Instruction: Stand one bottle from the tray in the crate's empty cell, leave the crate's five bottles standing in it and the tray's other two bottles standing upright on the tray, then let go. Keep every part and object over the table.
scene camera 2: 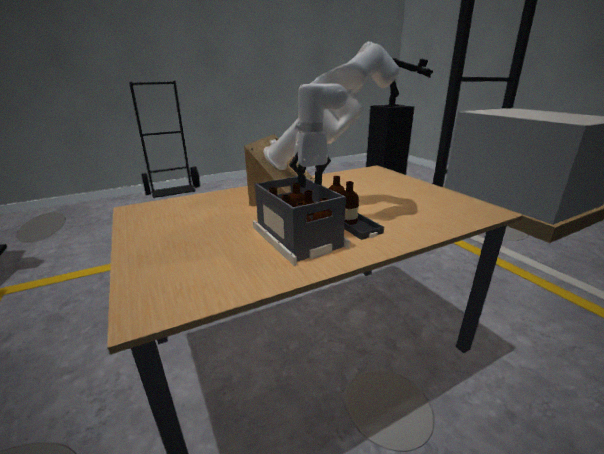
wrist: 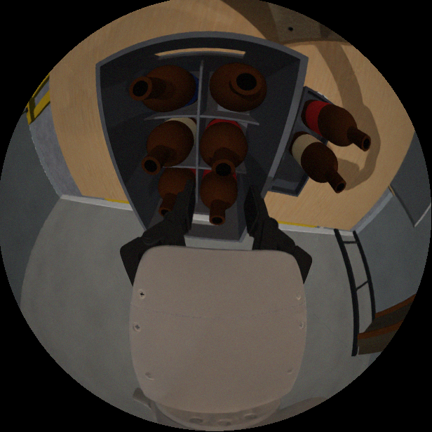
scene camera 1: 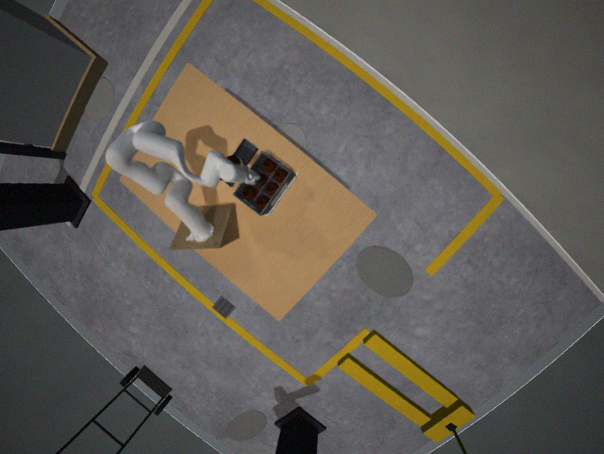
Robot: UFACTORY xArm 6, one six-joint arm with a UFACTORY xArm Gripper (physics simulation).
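Where they show: gripper, fingertip midpoint: (scene camera 2: 310, 185); arm's base at its link origin: (scene camera 2: 274, 159) (scene camera 1: 203, 232).
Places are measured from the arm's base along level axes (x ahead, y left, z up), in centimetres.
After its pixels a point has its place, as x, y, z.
Note:
The grey crate (scene camera 1: 246, 205) @[28.0, -8.8, -0.7] (scene camera 2: 325, 237) @[54.9, -3.7, -12.7] (wrist: 114, 107) stands upright on the table. In the wrist view each of its cells shows a brown bottle standing in it, among them a red-labelled one (wrist: 223, 144) in the middle right cell and another (wrist: 218, 191) in the near right cell. My gripper (scene camera 1: 254, 177) @[42.7, -3.0, 0.5] (scene camera 2: 310, 182) @[42.7, -3.0, 0.5] (wrist: 220, 192) is open and empty, pointing down over the crate, its fingers apart on either side of the near right bottle in the wrist view. A cream-labelled bottle (scene camera 2: 352, 201) @[41.4, 14.5, -8.3] (wrist: 318, 161) and a red-labelled bottle (wrist: 336, 125) stand upright on the dark tray (scene camera 1: 245, 149) @[47.0, 17.5, -17.6] (scene camera 2: 368, 230) @[51.8, 14.8, -15.4] (wrist: 285, 189).
The crate and tray are close together on the wooden table (scene camera 1: 300, 240) @[29.7, -42.5, -18.1] (scene camera 2: 200, 255) @[39.7, -40.1, -18.1]. Pale strips (scene camera 2: 274, 242) @[45.4, -17.2, -15.9] lie along the crate's base. The arm's wooden mount (scene camera 1: 225, 230) @[9.2, -8.5, -1.5] (scene camera 2: 256, 175) @[7.3, -10.8, -4.2] is at the table's rear edge. A large grey box (scene camera 2: 515, 160) stands beyond the table.

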